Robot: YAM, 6 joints.
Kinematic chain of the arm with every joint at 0, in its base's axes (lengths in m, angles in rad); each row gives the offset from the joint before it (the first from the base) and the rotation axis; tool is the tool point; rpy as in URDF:
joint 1: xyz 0 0 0.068 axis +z
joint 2: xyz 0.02 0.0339 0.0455 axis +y
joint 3: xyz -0.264 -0.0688 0 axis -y
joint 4: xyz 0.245 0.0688 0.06 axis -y
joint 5: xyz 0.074 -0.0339 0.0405 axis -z
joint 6: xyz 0.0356 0 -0.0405 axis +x
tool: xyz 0 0 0 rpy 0 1.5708 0
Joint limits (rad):
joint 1: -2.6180..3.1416
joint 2: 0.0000..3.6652
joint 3: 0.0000..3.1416
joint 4: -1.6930..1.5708
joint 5: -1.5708..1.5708
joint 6: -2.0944..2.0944
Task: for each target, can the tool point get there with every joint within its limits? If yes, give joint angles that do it. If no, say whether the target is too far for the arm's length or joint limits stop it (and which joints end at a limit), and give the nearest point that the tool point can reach.
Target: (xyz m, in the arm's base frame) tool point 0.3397 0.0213 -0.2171
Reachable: yes | joints -0.0205 3.0974 1.3968 0.4231 -0.9183 -0.4441
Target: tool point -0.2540 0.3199 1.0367
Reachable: no: too far | nearest point -0.1634 0.2058 0.6903 | short by 0.376 m
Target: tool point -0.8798 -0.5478 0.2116
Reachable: no: too far | nearest point -0.5458 -0.3398 0.1736 | short by 0.395 m
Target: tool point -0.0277 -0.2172 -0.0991
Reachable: yes | joints -1.8314 2.7473 0.5472 1.1751 -0.9614 -1.6710
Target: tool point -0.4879 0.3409 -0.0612
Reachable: yes | joints 2.4830 3.2544 2.6540 -0.0348 -0.9545 -0.8898
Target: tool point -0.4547 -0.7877 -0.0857
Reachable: no: too far | nearest point -0.3153 -0.5462 -0.0233 | short by 0.286 m
